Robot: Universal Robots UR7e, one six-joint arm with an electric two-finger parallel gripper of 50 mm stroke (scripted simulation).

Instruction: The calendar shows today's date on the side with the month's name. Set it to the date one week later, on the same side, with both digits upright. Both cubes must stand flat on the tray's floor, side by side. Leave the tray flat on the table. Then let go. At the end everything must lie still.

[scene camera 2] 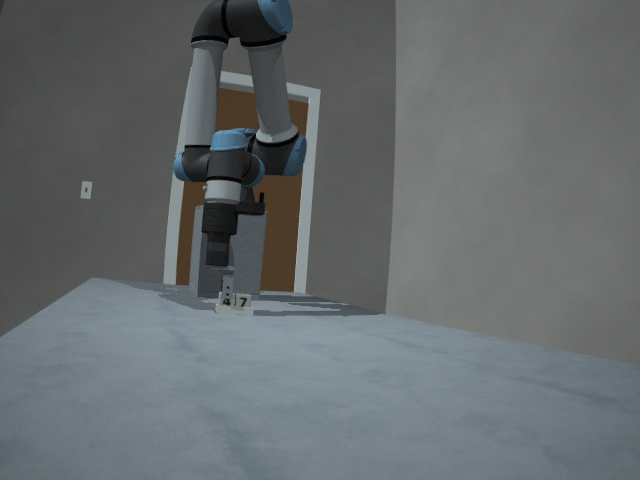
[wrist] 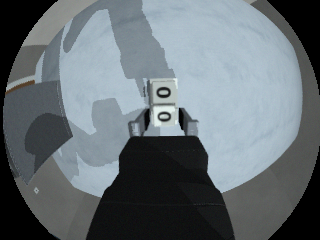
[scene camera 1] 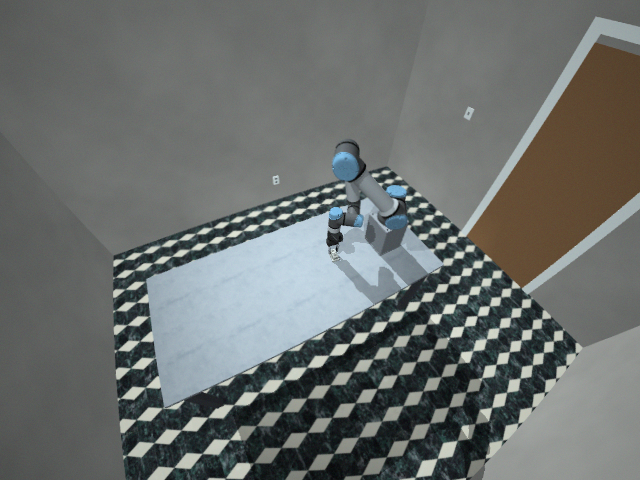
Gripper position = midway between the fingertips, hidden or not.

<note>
I see my gripper [scene camera 2: 226, 297].
My gripper is seen too in the wrist view [wrist: 164, 114].
</note>
